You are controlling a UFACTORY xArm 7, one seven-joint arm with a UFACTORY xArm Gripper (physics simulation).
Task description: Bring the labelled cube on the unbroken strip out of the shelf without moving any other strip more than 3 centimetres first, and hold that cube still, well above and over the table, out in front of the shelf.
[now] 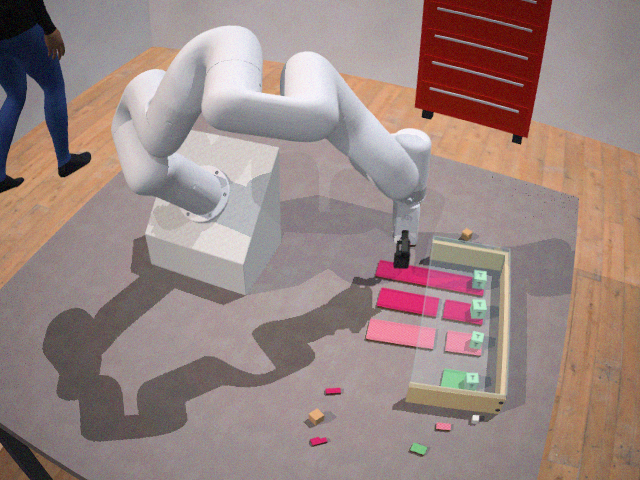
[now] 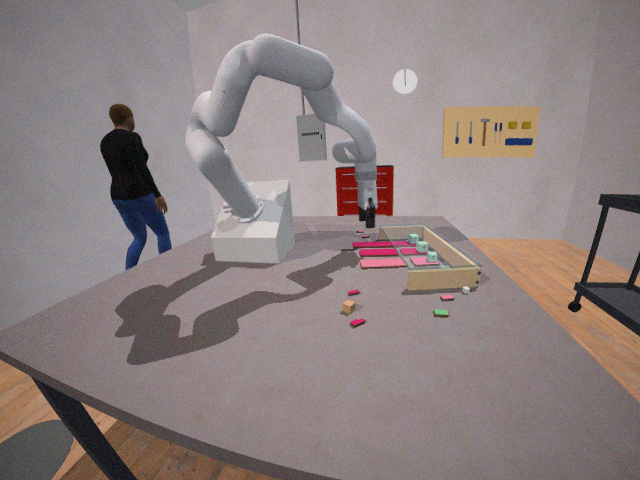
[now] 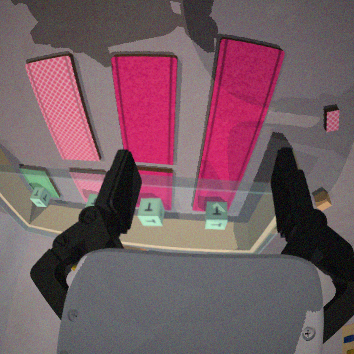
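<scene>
The unbroken dark pink strip (image 1: 421, 275) (image 2: 377, 244) (image 3: 240, 100) runs from the table into the low, clear-topped shelf (image 1: 454, 397) (image 2: 439, 279). A pale green cube (image 1: 479, 279) (image 2: 413, 238) (image 3: 216, 216), labelled T, stands on its inner end. A second dark pink strip (image 1: 408, 302) (image 3: 148, 110) and a checked pink strip (image 1: 400, 334) (image 3: 62, 107) each have a gap before their inner piece. A short green piece (image 1: 451, 378) (image 3: 37, 179) lies inside the shelf. My gripper (image 1: 401, 258) (image 2: 367, 219) (image 3: 204, 163) is open and empty, above the table near the unbroken strip's outer part, outside the shelf.
Similar cubes (image 1: 478, 308) (image 1: 476, 339) (image 1: 471, 380) stand on the other pieces inside the shelf. An orange block (image 1: 466, 234) (image 3: 322, 199) lies beyond the shelf's far side. Another orange block (image 1: 315, 416) (image 2: 348, 306) and small scraps lie nearer the front. The shelf's clear top covers the cubes.
</scene>
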